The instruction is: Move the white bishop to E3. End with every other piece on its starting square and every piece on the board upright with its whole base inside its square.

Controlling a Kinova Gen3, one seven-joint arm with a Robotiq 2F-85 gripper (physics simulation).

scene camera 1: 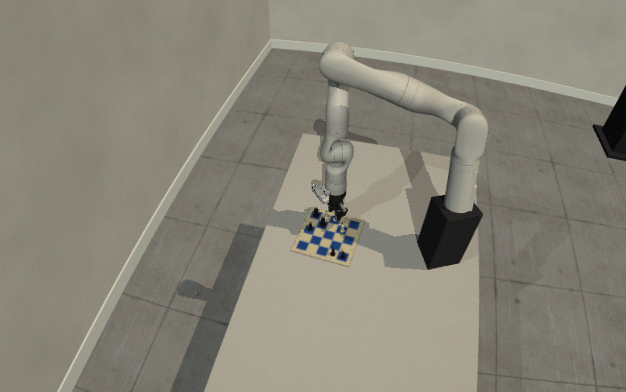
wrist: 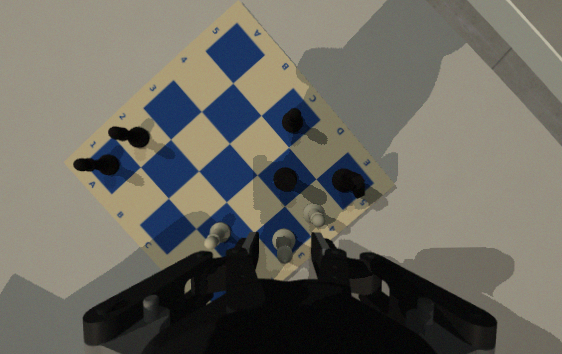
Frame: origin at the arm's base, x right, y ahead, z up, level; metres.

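Seen in the pictures: gripper, fingertip midpoint: (scene camera 1: 334,215) (wrist: 285,244); arm's base, link origin: (scene camera 1: 457,204).
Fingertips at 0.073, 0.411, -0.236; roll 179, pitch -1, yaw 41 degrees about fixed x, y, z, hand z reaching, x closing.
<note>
Offsets run from my fingertips to a thing's top centre, as dx, dy, dz.
The white bishop {+0.004, -0.005, +0.016} (wrist: 283,236) stands upright on the blue square E3, between my fingers. Its base appears inside the square, with a gap to the finger on each side. My gripper (scene camera 1: 338,215) (wrist: 285,244) is partly open around it, not pressing on it. The board {-0.075, +0.008, -0.027} (scene camera 1: 313,248) (wrist: 204,82) is blue and cream. A white piece {+0.007, +0.032, +0.004} (wrist: 314,214) stands on E4, close to my right finger in the wrist view. Another white piece {-0.045, -0.039, +0.004} (scene camera 1: 342,228) (wrist: 219,232) stands on D2, left of the left finger. In the scene view, the gripper largely hides the bishop.
Black pieces stand on D4 {-0.033, +0.038, +0.006} (scene camera 1: 323,222) (wrist: 285,179), E5 {+0.009, +0.073, +0.012} (scene camera 1: 316,213) (wrist: 344,180), C5 {-0.062, +0.081, +0.004} (scene camera 1: 310,227) (wrist: 292,120), A2 {-0.158, -0.022, +0.004} (scene camera 1: 333,253) (wrist: 138,137) and A1 {-0.163, -0.059, +0.004} (scene camera 1: 343,255) (wrist: 108,165). The arm's black pedestal (scene camera 1: 447,235) stands right of the board.
</note>
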